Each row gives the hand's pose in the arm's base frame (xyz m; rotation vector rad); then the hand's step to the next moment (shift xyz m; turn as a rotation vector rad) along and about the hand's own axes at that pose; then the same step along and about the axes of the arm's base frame.
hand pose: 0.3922 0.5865 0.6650 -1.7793 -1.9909 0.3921
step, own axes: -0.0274 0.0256 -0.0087 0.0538 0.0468 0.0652
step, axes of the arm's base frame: 0.0285 -0.0244 -0.0086 0.0038 0.0645 -0.0719
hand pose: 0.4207 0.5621 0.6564 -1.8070 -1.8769 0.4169
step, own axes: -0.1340 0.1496 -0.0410 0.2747 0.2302 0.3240
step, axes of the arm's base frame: 0.1472 -0.1266 -0.0657 0.0170 0.3275 -0.3548
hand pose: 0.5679 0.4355 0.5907 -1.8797 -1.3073 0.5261
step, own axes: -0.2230 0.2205 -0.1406 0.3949 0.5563 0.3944
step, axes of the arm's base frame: 0.1441 -0.2934 -0.1060 0.2094 0.4059 -0.6422
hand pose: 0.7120 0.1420 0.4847 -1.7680 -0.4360 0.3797
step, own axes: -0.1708 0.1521 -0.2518 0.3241 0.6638 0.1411
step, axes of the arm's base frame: -0.0164 -0.3289 -0.0853 0.2772 0.1336 -0.6862
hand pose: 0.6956 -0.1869 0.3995 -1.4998 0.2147 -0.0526
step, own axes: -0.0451 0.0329 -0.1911 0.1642 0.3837 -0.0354
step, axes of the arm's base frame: -0.0806 -0.1779 -0.0384 0.1172 -0.0340 -0.4007
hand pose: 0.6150 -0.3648 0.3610 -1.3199 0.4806 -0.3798
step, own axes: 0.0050 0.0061 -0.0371 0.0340 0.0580 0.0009
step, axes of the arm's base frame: -0.0158 -0.0319 -0.0131 0.0288 -0.0048 -0.0606
